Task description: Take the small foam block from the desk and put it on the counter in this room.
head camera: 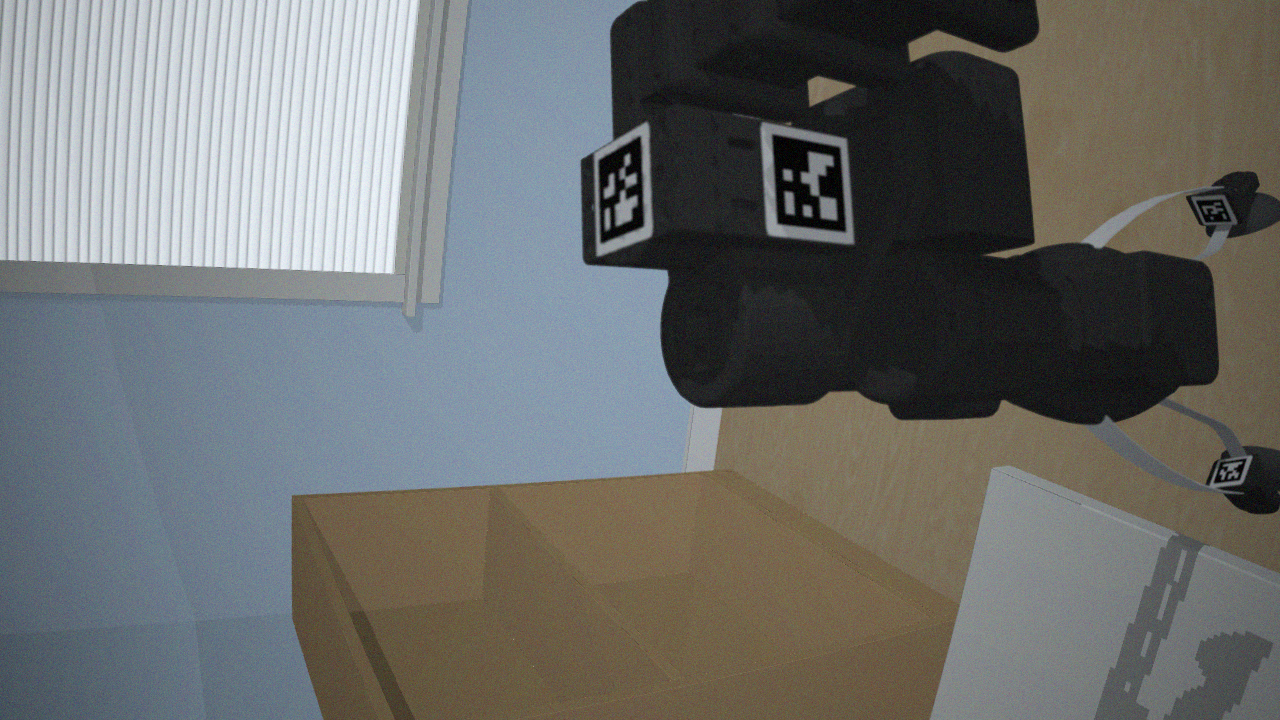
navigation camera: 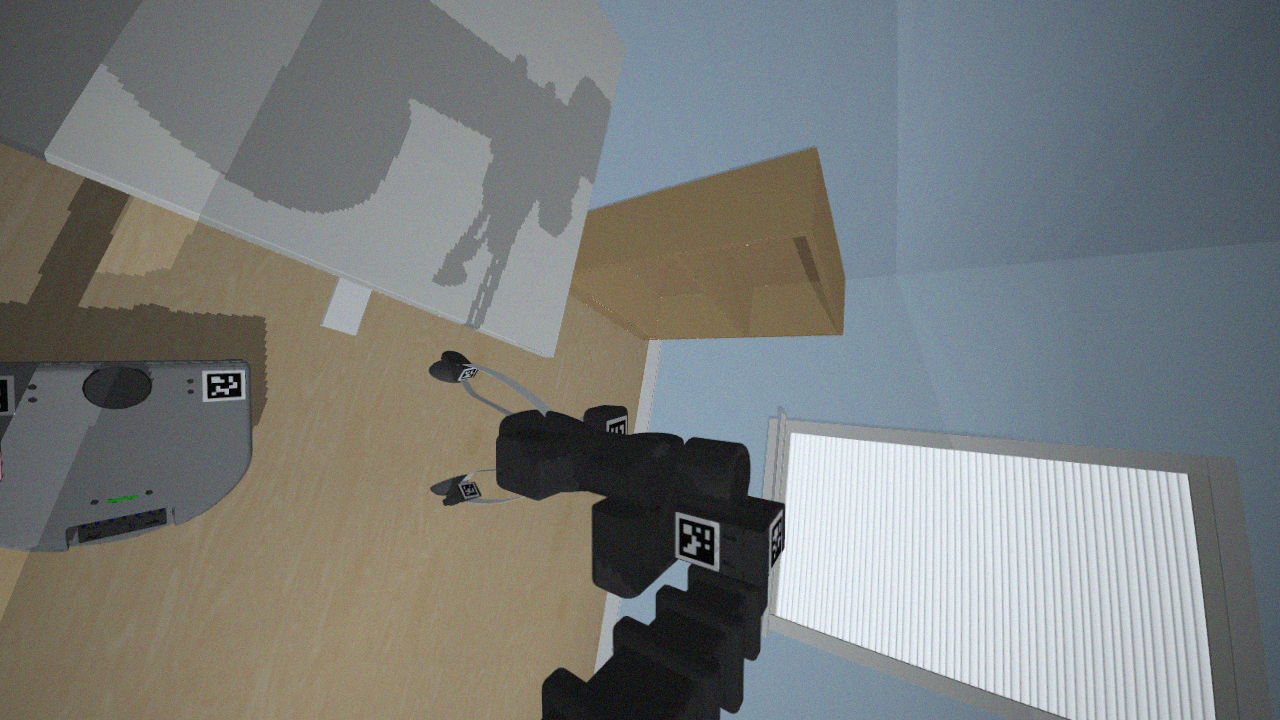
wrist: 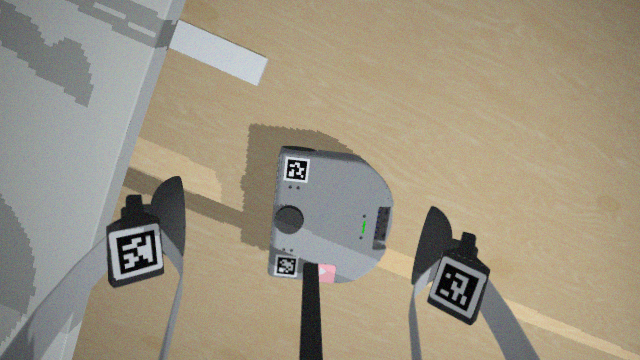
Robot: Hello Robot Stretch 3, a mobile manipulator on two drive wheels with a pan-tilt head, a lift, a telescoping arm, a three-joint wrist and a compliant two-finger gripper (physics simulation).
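Pixels of known places: gripper, fingertip midpoint: (head camera: 1268, 342) (navigation camera: 441, 426); robot's base, link origin: (navigation camera: 119, 385).
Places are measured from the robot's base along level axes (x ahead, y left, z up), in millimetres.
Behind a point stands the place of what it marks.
Observation:
My gripper (head camera: 1244, 344) @[y -227, x -21, z 820 mm] (navigation camera: 449, 428) @[y -227, x -21, z 820 mm] (wrist: 303, 219) @[y -227, x -21, z 820 mm] is open, with its two fingertips wide apart and no object between them. In the wrist view it hangs high above the robot's own grey base (wrist: 335, 200) (navigation camera: 179, 447) @[y -68, x -113, z 160 mm] and the wooden floor. A white table top (head camera: 1056, 573) @[y -428, x 132, z 721 mm] (navigation camera: 537, 313) @[y -450, x 132, z 721 mm] (wrist: 100, 140), which looks like the desk, lies to one side of the gripper, and the fingers are apart from it. Shadows of the robot fall across it. The small foam block does not show in these views. I cannot make out a counter.
A brown wooden unit (head camera: 823, 689) @[y -1107, x 457, z 358 mm] (navigation camera: 716, 205) @[y -1133, x 536, z 769 mm] with open compartments stands against the blue wall, beyond the white table. A white table leg (navigation camera: 347, 306) (wrist: 220, 52) sticks out below the table's edge. A window with white blinds (head camera: 205, 134) @[y -1725, x -537, z 1242 mm] (navigation camera: 984, 573) @[y -1679, x -689, z 1526 mm] is in the wall.

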